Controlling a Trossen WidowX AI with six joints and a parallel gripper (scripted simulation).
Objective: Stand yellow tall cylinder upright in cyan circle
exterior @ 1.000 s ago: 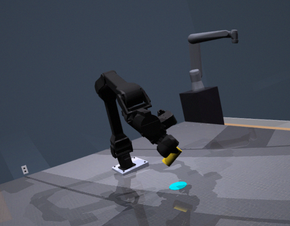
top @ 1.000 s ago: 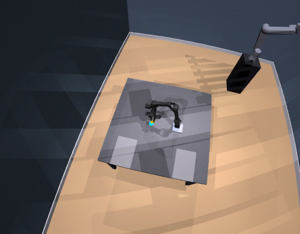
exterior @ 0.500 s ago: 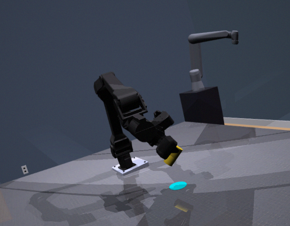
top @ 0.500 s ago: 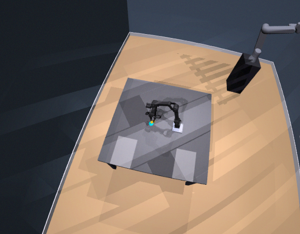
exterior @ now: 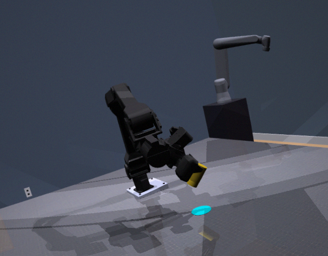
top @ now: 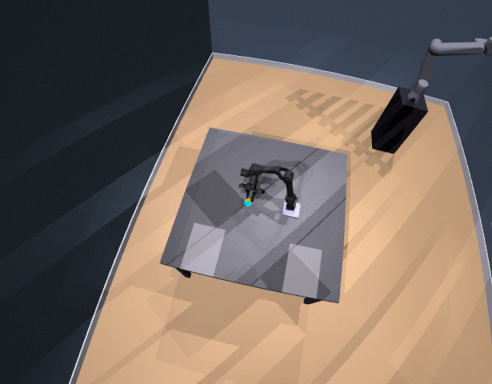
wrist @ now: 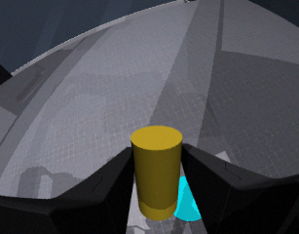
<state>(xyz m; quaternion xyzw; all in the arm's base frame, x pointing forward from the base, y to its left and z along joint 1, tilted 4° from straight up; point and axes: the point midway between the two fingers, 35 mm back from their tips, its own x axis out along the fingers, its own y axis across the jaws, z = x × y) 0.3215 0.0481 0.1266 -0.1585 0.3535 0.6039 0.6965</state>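
The cyan circle lies 12 cm below my gripper tip, 3 cm to the right of it and 1 cm ahead of it. From my gripper tip the other things lie so: yellow tall cylinder: 2 cm below, 1 cm to the right, 1 cm behind.
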